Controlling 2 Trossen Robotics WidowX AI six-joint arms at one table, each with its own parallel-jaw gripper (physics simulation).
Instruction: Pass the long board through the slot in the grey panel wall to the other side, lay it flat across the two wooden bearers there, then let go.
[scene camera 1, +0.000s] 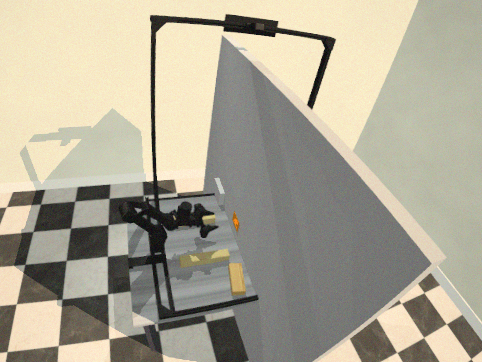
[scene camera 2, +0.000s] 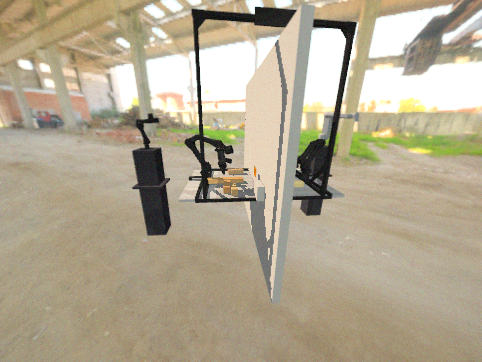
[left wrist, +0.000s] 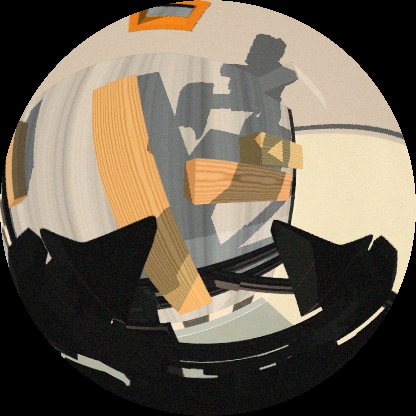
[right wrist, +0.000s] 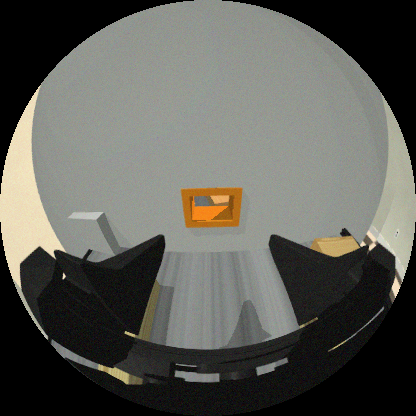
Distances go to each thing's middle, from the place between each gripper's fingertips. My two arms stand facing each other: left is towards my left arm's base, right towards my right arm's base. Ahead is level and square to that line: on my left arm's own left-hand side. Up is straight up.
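From my left hand: orange-framed slot (right wrist: 228, 215) 6 cm ahead, 30 cm to the right of it.
My right hand: 14 cm to the right of the slot, 4 cm above it. By its middle, the slot is nearer to my right hand than to my left hand.
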